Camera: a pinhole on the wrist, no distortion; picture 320 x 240 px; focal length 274.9 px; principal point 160.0 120.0 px. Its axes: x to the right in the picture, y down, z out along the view. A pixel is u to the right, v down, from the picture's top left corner.
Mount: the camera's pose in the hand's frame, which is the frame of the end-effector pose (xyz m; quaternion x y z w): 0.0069 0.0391 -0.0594 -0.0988 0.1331 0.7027 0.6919
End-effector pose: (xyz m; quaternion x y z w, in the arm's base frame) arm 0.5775 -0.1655 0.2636 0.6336 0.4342 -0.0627 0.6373
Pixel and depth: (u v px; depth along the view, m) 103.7 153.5 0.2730
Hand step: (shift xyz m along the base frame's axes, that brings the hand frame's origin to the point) 0.1425 -0.1801 0.0247
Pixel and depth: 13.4 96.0 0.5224
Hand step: 0.2635 -0.4215 -0.1876
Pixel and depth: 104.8 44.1 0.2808
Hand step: 0.2136 -0.1290 -0.0437
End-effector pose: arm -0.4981 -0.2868 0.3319 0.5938 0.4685 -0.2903 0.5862
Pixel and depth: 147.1 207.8 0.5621
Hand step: 0.2174 -0.4808 0.1429
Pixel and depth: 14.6 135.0 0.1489
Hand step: 0.0362 -0.1006 -0.0166
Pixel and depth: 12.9 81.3 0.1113
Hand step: 0.0415 -0.0535 -0.0271
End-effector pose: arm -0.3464 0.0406 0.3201 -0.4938 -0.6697 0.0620 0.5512
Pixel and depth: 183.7 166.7 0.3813
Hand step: -0.1241 0.2028 -0.2621
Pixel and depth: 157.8 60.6 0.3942
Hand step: -0.1398 0.3061 -0.1479
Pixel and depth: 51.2 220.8 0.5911
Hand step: -0.4807 0.1446 -0.3502
